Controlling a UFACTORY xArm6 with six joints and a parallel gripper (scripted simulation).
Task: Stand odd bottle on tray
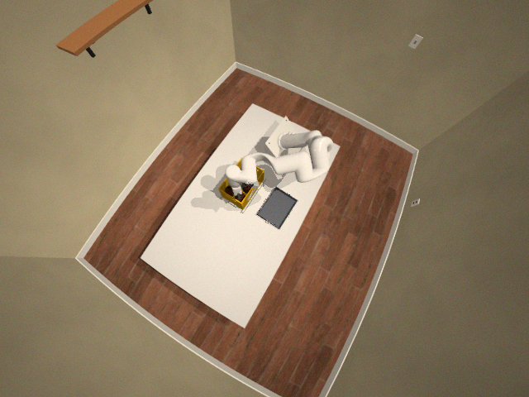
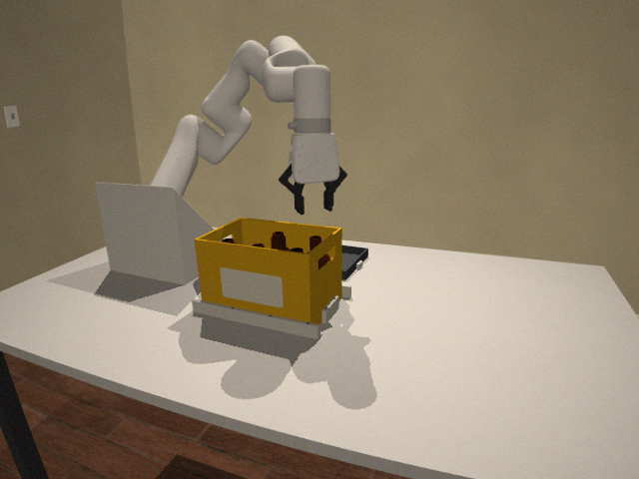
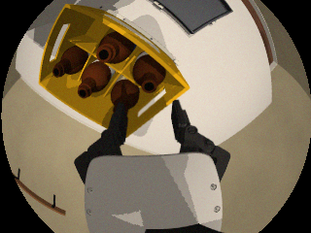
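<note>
The glass bottle lies 150 mm below my hand, 90 mm to the right of it and 10 mm behind it. The rest, counted from my hand: yellow crate 160 mm below, 90 mm behind, 40 mm to the right; dark grey tray 250 mm to the left, 230 mm below, 90 mm behind.
</note>
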